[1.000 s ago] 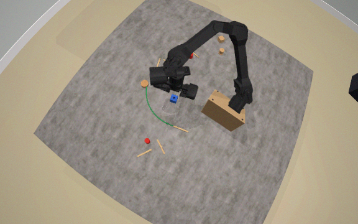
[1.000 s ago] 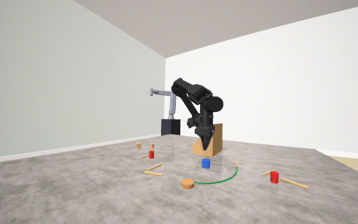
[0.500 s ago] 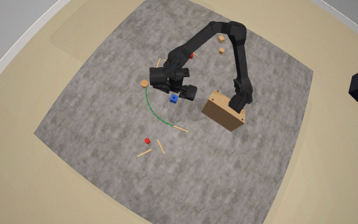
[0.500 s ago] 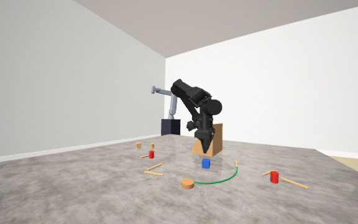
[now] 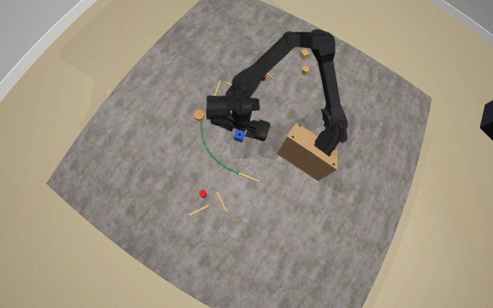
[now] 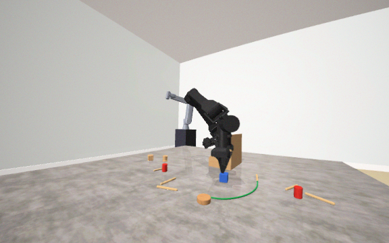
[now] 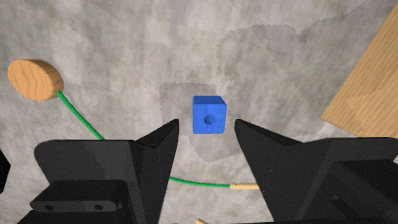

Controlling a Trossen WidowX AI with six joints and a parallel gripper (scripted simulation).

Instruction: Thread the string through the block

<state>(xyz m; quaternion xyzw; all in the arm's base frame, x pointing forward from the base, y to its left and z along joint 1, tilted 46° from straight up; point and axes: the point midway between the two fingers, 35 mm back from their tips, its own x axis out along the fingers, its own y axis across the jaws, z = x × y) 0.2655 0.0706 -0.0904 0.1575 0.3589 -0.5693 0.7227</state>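
Now: gripper tip 3 cm above the blue block. From my gripper tip the other things lie so: wooden cylinder 41 cm to the right, 3 cm below, 3 cm behind; small wooden cube 49 cm to the right, 3 cm below, 3 cm ahead; round wooden button 17 cm ahead, 3 cm to the left, 3 cm below.
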